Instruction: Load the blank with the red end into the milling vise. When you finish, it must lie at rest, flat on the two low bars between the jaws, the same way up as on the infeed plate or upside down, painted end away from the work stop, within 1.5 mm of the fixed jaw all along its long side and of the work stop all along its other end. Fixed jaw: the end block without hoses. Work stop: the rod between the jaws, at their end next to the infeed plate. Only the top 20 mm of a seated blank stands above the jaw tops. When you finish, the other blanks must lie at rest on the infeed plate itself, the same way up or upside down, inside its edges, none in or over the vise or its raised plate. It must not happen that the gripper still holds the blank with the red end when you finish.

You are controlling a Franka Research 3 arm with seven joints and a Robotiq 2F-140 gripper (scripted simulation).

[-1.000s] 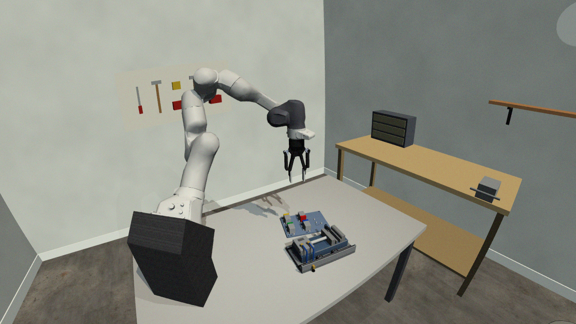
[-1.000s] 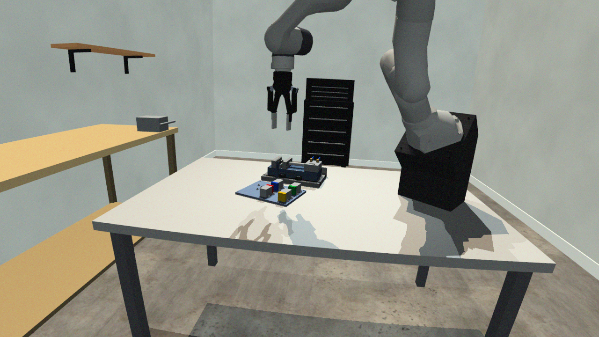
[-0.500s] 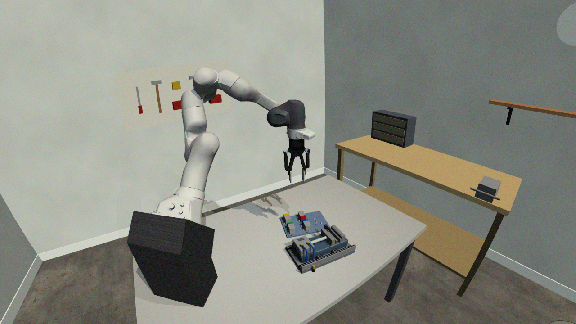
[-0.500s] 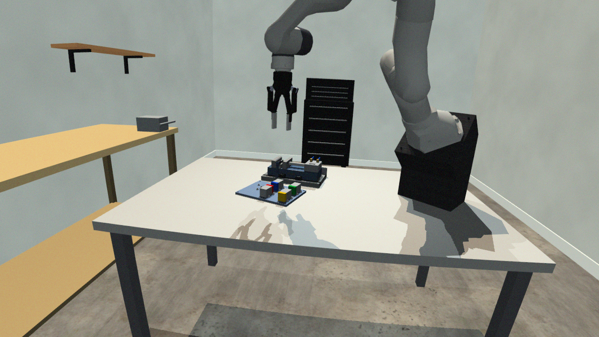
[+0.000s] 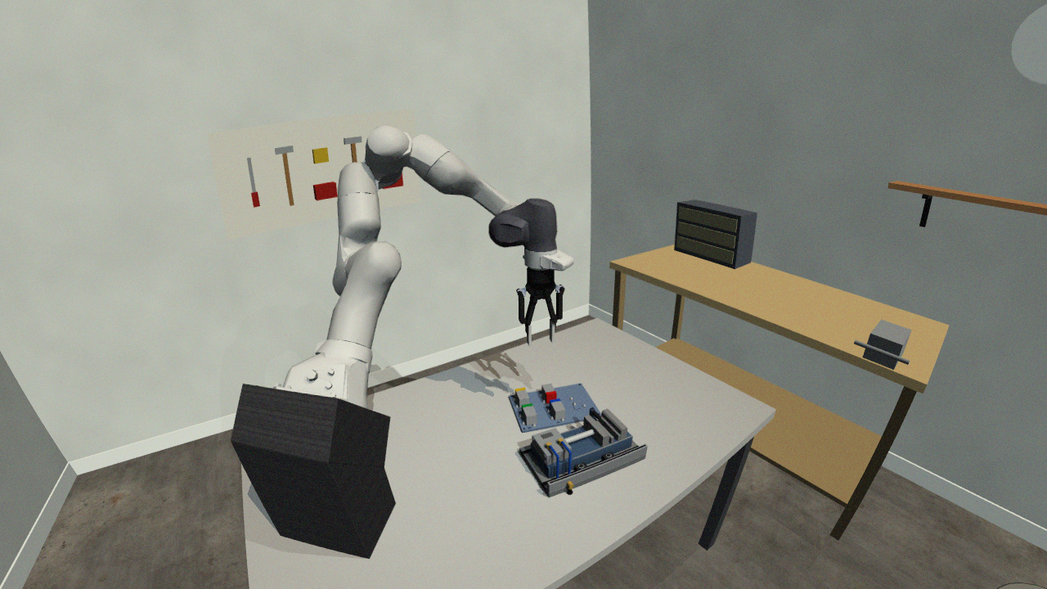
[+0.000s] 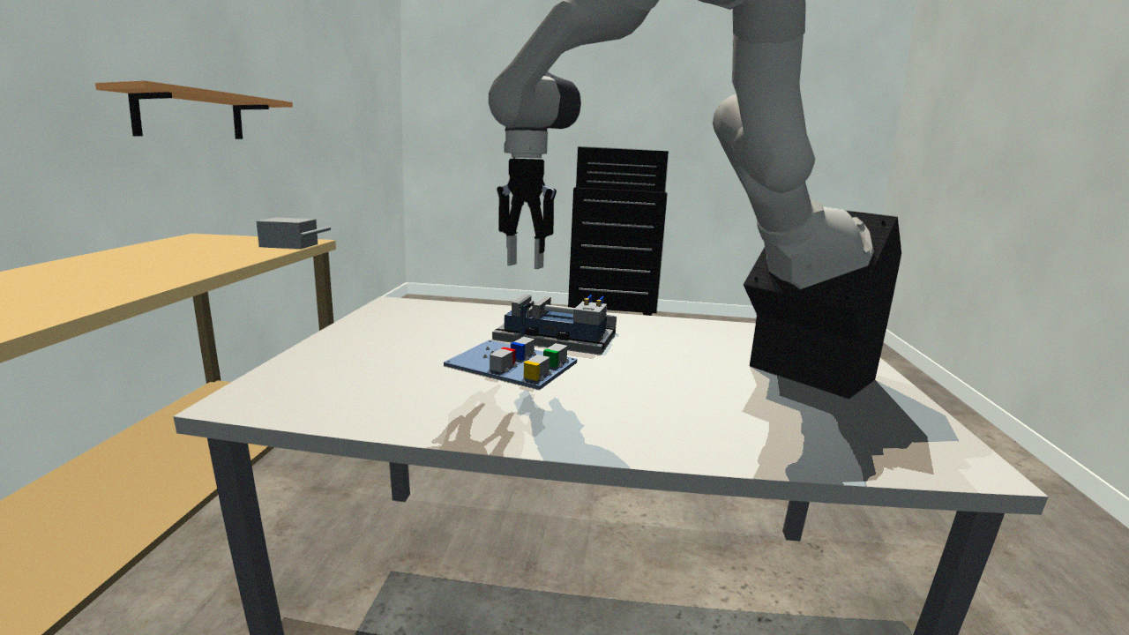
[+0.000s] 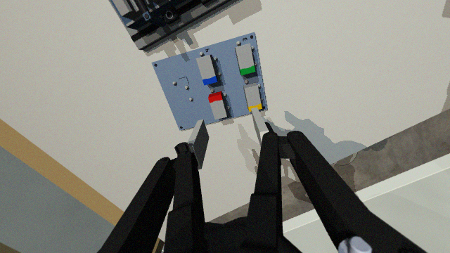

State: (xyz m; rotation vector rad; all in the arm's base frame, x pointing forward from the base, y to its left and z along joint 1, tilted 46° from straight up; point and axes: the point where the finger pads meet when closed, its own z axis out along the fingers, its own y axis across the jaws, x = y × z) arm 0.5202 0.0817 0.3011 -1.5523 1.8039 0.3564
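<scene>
The blue infeed plate lies 27 cm below my hand, 4 cm ahead of it and 1 cm to the right of it. From my hand the other things lie so: blue-ended blank 24 cm below, 6 cm to the right, 3 cm ahead; then yellow-ended blank 24 cm below, 6 cm behind, 3 cm to the left; then green-ended blank 24 cm below, 6 cm to the right, 6 cm behind.
</scene>
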